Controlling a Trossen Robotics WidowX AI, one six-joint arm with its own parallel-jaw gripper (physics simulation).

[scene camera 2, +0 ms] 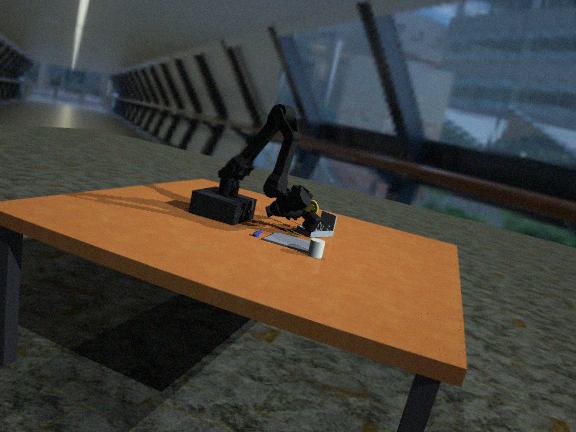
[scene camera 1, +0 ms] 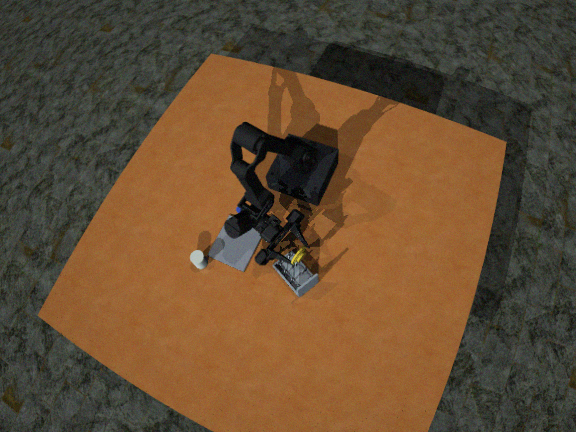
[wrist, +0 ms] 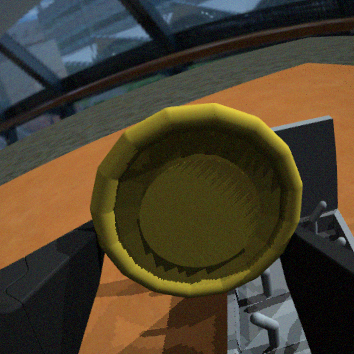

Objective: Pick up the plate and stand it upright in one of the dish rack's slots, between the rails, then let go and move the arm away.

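Observation:
A yellow round plate [scene camera 1: 299, 256] [scene camera 2: 314, 206] [wrist: 200, 210] is held roughly upright, its hollow side facing the wrist camera. My gripper [scene camera 1: 300, 253] [wrist: 194, 235] is shut on the plate, with one black finger at each side of its rim. The grey dish rack [scene camera 1: 308, 284] [scene camera 2: 328, 232] [wrist: 306, 165] stands on the table. In scene camera 1 the plate overlaps the rack's end nearest the arm base. In the wrist view rack pegs show below and to the right of the plate. The plate's lower edge against the rails is hidden, so I cannot tell whether it sits in a slot.
A flat grey board [scene camera 1: 241, 250] [scene camera 2: 286, 241] lies beside the rack, partly under the arm. A white cylinder [scene camera 1: 198, 259] [scene camera 2: 316, 248] stands at the board's outer end. A small blue object [scene camera 1: 238, 209] [scene camera 2: 257, 233] lies near its other end. The black arm base [scene camera 1: 312, 175] [scene camera 2: 220, 206] stands behind.

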